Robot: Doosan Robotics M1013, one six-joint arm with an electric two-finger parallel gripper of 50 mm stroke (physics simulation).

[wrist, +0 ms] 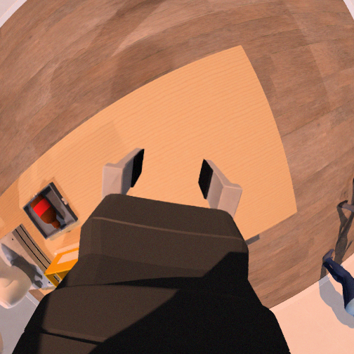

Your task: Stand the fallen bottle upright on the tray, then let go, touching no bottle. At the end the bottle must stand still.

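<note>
The fallen bottle [47,211], brown with a red label, lies on its side inside the dark grey tray [66,199] at the left of the wrist view. The bottle's neck points toward the lower right of the view. My gripper [171,165] is open and empty, high above the wooden table. The tray and the bottle lie well to the left of the fingers, and nothing touches the bottle except the tray.
The light wooden table [200,110] has a corner at the upper right. A yellow-orange container [61,266] stands below the tray, partly hidden by the gripper body. Grey rails and a pale rounded shape [12,286] show at the lower left. Part of a person [342,277] shows at the right.
</note>
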